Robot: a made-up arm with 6 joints. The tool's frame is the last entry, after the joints.
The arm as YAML. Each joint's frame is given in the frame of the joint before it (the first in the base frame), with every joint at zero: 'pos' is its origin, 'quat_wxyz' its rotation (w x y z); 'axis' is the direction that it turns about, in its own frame. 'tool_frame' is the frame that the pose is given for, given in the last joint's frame.
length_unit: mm
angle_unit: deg
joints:
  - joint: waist
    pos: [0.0, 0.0, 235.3]
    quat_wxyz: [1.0, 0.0, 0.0, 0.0]
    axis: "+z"
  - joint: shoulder
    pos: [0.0, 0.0, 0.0]
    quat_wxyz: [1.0, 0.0, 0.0, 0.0]
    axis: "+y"
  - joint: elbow
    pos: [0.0, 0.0, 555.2]
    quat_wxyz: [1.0, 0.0, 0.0, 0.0]
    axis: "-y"
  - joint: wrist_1
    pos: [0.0, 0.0, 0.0]
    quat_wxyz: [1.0, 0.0, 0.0, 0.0]
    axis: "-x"
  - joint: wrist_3
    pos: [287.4, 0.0, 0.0]
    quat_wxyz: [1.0, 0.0, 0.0, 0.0]
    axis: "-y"
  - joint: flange
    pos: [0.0, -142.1, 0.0]
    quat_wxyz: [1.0, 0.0, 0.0, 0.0]
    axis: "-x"
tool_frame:
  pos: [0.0, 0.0, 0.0]
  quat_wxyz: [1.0, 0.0, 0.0, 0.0]
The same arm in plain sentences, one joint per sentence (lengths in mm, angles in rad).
The arm has six revolute joints in a row. What follows holds with every joint at zero, and every direction is one of the base frame's.
The first joint lies 235.3 mm along +z from the base frame's origin and rotates about +z.
The second joint lies at the same point as the first joint and rotates about +y.
The third joint lies 555.2 mm along +z from the second joint and rotates about -y.
The fourth joint lies at the same point as the third joint and rotates about -x.
The fifth joint lies 287.4 mm along +x from the fourth joint and rotates about -y.
The sixth joint lies 142.1 mm along -y from the fifth joint and rotates about -x.
The tool frame, which is the frame that the pose is given for, lies at the same point as the sixth joint; its axes are parallel to the base frame's.

